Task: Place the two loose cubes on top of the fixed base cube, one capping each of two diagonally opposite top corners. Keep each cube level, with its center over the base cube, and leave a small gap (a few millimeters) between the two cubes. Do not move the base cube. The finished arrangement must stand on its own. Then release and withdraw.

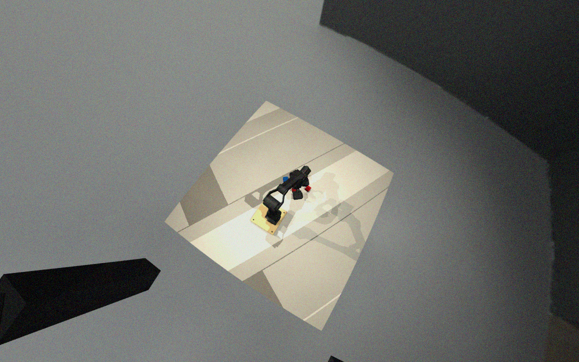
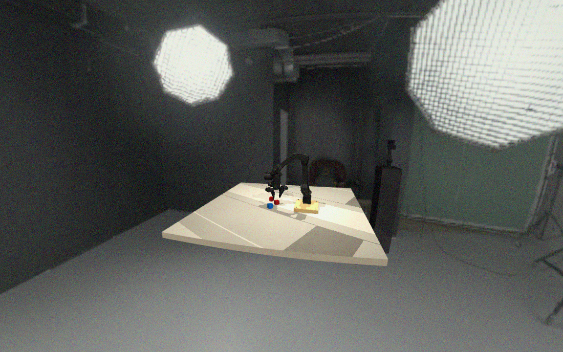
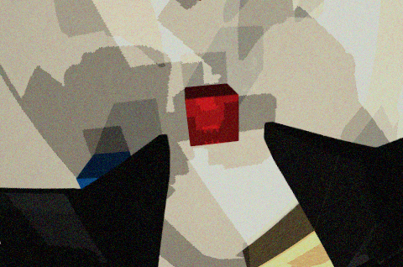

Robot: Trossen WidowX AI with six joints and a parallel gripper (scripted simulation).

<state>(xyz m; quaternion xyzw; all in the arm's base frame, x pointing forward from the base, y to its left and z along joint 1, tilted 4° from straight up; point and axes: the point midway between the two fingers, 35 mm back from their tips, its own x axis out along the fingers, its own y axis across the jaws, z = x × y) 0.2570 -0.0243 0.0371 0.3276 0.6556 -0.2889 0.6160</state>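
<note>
The blue base cube lies 9 cm to the left of my gripper tip, 4 cm ahead of it and 3 cm below it.
</note>
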